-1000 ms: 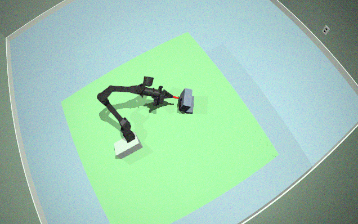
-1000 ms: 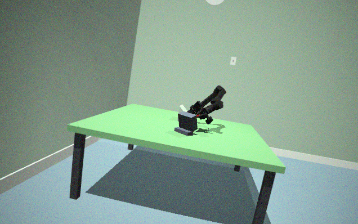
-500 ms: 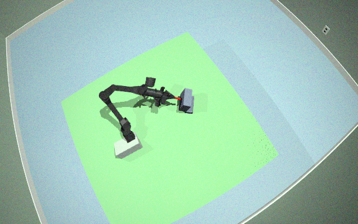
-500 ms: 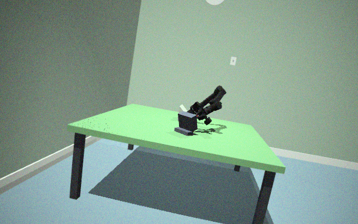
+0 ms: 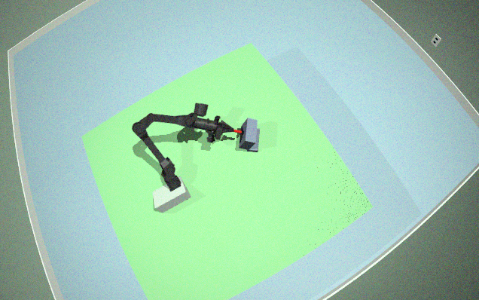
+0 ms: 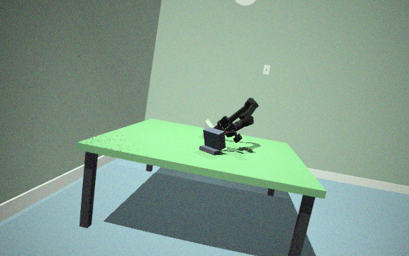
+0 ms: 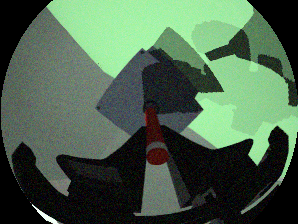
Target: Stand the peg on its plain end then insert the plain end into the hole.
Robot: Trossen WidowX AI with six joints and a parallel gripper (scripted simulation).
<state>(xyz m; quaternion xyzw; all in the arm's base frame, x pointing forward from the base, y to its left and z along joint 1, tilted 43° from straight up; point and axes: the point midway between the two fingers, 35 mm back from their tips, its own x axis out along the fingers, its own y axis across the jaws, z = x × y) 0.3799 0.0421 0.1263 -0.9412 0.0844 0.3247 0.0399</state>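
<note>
Right now the sloped grey panel is 6 cm ahead of my gripper tip, 4 cm to the right of it and 3 cm below it. From my gripper tip the other things lie so: red peg: 1 cm behind, 1 cm to the left; panel foot: 8 cm ahead, 6 cm to the right, 10 cm below.
</note>
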